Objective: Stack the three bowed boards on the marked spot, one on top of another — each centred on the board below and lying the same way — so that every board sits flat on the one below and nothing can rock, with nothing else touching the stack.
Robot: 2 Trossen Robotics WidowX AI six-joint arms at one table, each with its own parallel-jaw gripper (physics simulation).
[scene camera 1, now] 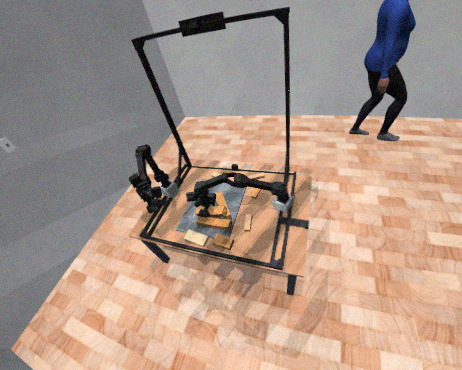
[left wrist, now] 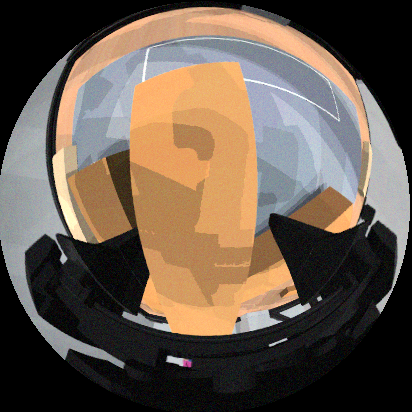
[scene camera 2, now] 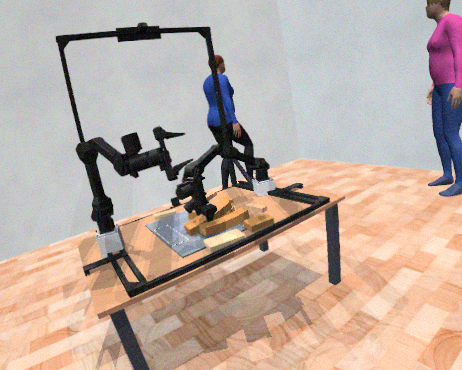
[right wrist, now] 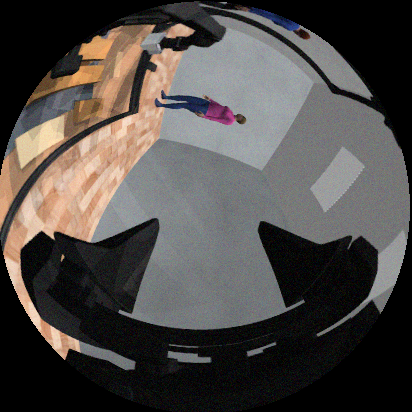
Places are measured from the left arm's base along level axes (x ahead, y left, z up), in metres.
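Pixels of known places: left gripper, fingertip midpoint: [scene camera 1: 211,211] [left wrist: 217,220] [scene camera 2: 205,222]; right gripper, fingertip midpoint: [scene camera 1: 154,203] [scene camera 2: 189,146] [right wrist: 210,225]; left arm's base, origin of the base link: [scene camera 1: 283,198] [scene camera 2: 262,179]; right arm's base, origin of the base link: [scene camera 1: 166,184] [scene camera 2: 107,230].
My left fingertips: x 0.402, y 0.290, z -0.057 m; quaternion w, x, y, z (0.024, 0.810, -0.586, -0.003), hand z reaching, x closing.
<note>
For each thing: its top centre in the pictures, then the offset to it from my left fingertips. "pt": a spot on its surface instead. Level surfaces: height alone.
- front board, middle of its top: [scene camera 2: 224,216] [scene camera 1: 213,220] 0.062 m left, 0.082 m back, 0.030 m up
- white marked outline, surface spot: [left wrist: 145,66] pt 0.108 m left, 0.133 m ahead, 0.019 m down
- grey mat, its level: 0.019 m down
- pale block, middle of its top: [left wrist: 63,204] [scene camera 2: 223,236] [scene camera 1: 195,236] 0.210 m left, 0.039 m back, 0.004 m up
- brown block, middle of its top: [right wrist: 92,107] [scene camera 2: 258,218] [scene camera 1: 222,240] 0.138 m left, 0.214 m back, 0.012 m up
- small block, middle of its top: [scene camera 2: 255,205] [scene camera 1: 247,221] 0.058 m right, 0.269 m back, 0.001 m down
Three orange bowed boards lie close together around my left gripper. One board [left wrist: 200,175] runs lengthwise between its fingers in the left wrist view. Parts of other boards show at left [left wrist: 97,200] and right [left wrist: 325,202]. The front board [scene camera 1: 215,222] [scene camera 2: 227,223] shows its curved side. My left gripper [left wrist: 217,220] is open, low over the boards, with its fingers on either side of the middle one. The white marked outline [left wrist: 145,66] is on the grey mat [left wrist: 295,135] [scene camera 2: 185,245], beyond that board's far end. My right gripper [scene camera 2: 188,147] [right wrist: 210,225] is open and empty, raised high, facing a wall.
A pale block [scene camera 1: 196,237] [scene camera 2: 225,240] [right wrist: 40,140] and a brown block [scene camera 1: 223,242] [scene camera 2: 259,222] [right wrist: 88,110] lie near the front edge. A small block [scene camera 1: 248,222] lies right of the mat. A black overhead frame [scene camera 1: 288,100] rises at the table's back.
</note>
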